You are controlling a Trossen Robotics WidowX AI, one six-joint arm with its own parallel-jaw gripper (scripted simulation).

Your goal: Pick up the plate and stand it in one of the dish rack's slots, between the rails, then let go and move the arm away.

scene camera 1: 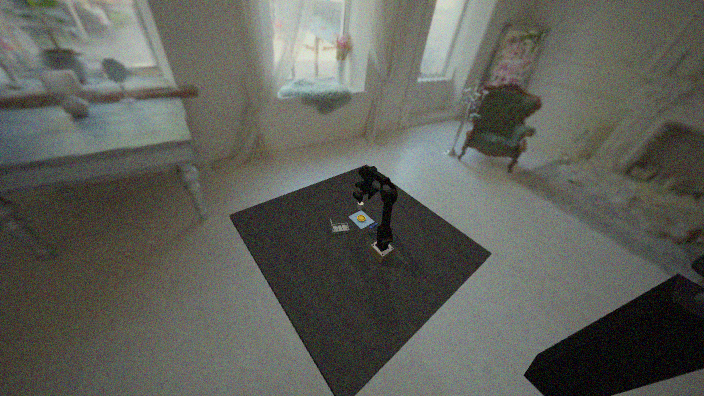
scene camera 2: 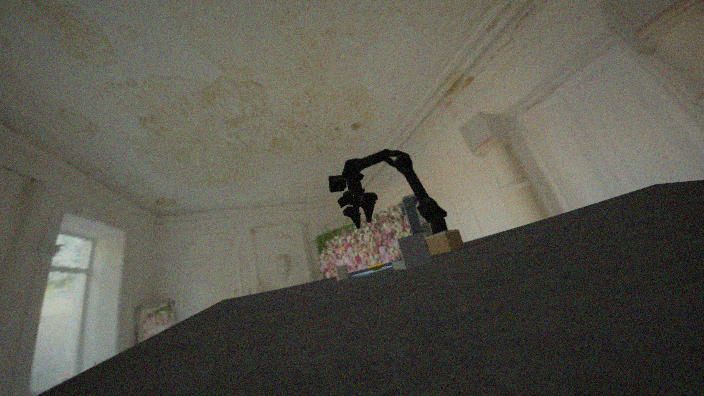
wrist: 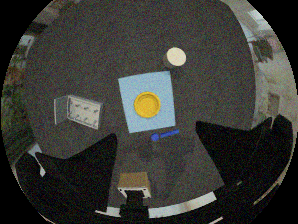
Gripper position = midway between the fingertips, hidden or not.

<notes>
The gripper (scene camera 2: 363,225) is open, with nothing in its grasp. Further things: a grey dish rack (wrist: 84,111) and a light blue pad (wrist: 154,82).
The gripper is seen too in the wrist view (wrist: 157,132).
</notes>
